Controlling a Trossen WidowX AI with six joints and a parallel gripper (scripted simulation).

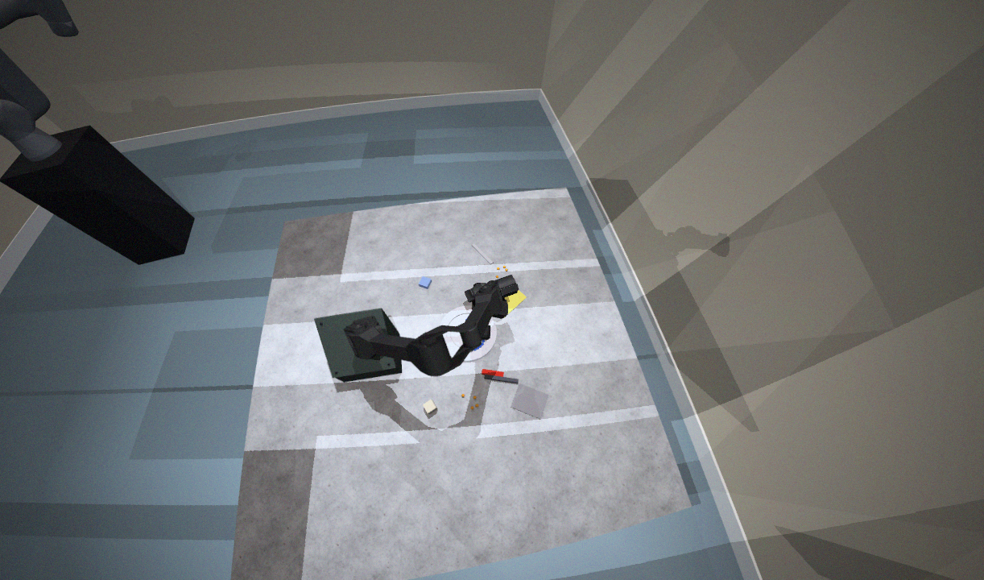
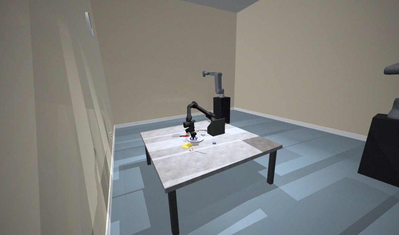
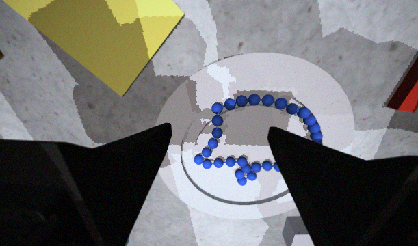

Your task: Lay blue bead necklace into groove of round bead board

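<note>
Right now my gripper tip is 5 cm past the round white bead board, 2 cm to the left of it and 3 cm above it. From my gripper tip the other things lie so: blue block (16 cm behind, 21 cm to the left, 3 cm below); then yellow sheet (12 cm ahead, 7 cm to the left, 4 cm below); then grey tool (19 cm to the right, 3 cm below).
</note>
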